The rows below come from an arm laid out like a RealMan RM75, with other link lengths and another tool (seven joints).
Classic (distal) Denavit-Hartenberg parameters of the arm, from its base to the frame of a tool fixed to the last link. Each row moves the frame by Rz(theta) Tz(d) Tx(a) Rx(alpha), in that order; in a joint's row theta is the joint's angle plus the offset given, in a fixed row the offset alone. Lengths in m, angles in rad.
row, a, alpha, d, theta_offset
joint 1, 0.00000, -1.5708, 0.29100, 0.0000
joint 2, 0.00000, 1.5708, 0.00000, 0.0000
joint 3, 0.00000, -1.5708, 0.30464, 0.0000
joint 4, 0.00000, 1.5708, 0.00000, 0.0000
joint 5, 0.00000, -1.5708, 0.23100, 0.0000
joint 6, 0.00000, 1.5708, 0.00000, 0.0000
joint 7, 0.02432, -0.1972, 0.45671, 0.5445
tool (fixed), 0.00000, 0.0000, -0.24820, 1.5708
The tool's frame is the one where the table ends.
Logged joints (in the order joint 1, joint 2, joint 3, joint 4, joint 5, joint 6, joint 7), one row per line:
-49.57 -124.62 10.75 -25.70 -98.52 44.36 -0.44
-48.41 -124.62 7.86 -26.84 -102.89 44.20 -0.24
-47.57 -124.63 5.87 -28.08 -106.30 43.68 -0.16
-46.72 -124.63 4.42 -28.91 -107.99 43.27 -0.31
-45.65 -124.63 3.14 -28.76 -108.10 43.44 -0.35
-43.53 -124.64 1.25 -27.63 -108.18 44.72 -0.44
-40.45 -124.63 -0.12 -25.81 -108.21 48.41 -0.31
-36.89 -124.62 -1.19 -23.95 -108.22 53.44 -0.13
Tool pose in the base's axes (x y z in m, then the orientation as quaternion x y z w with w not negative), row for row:
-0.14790 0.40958 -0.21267 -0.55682 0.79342 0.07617 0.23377
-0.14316 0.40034 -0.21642 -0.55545 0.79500 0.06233 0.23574
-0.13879 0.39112 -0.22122 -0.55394 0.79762 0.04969 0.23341
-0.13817 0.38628 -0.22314 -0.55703 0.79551 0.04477 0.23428
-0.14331 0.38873 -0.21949 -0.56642 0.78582 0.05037 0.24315
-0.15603 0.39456 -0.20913 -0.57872 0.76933 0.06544 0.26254
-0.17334 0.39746 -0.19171 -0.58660 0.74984 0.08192 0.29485
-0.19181 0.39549 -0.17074 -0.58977 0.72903 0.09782 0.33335
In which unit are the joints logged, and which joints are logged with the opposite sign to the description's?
The joints are logged in degrees. Opposite sign: joint 5, joint 7.
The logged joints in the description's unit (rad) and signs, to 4 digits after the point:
-0.8652 -2.1750 0.1876 -0.4485 1.7195 0.7742 0.0077
-0.8449 -2.1750 0.1372 -0.4684 1.7958 0.7714 0.0042
-0.8303 -2.1752 0.1025 -0.4901 1.8553 0.7624 0.0028
-0.8154 -2.1752 0.0771 -0.5046 1.8848 0.7552 0.0054
-0.7967 -2.1752 0.0548 -0.5020 1.8867 0.7582 0.0061
-0.7597 -2.1754 0.0218 -0.4822 1.8881 0.7805 0.0077
-0.7060 -2.1752 -0.0021 -0.4505 1.8886 0.8449 0.0054
-0.6439 -2.1750 -0.0208 -0.4180 1.8888 0.9327 0.0023

